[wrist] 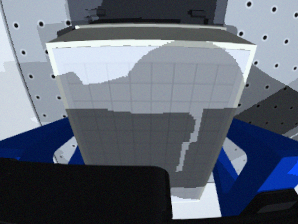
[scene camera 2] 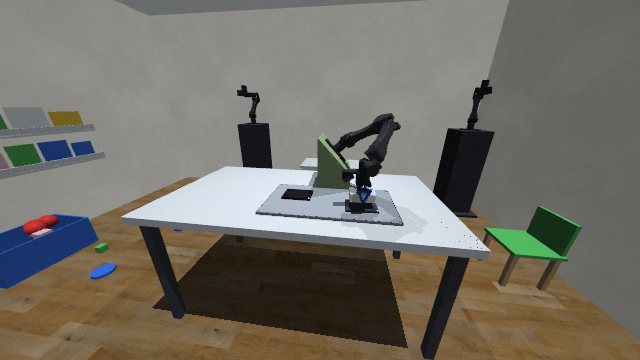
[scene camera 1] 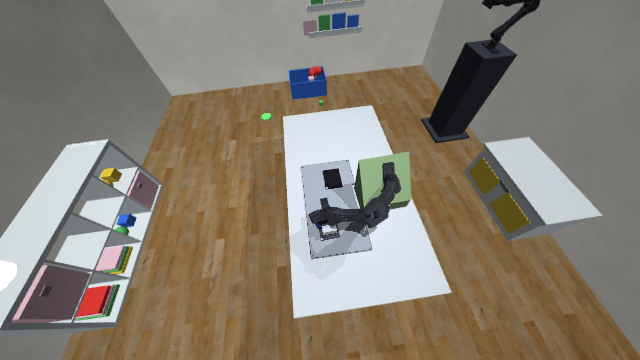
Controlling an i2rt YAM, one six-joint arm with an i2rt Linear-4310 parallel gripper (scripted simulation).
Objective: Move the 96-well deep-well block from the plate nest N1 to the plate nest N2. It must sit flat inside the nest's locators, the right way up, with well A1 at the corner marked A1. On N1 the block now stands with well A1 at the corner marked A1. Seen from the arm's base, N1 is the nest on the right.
Labels:
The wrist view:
my gripper: 150,113
deep-well block: 136,94

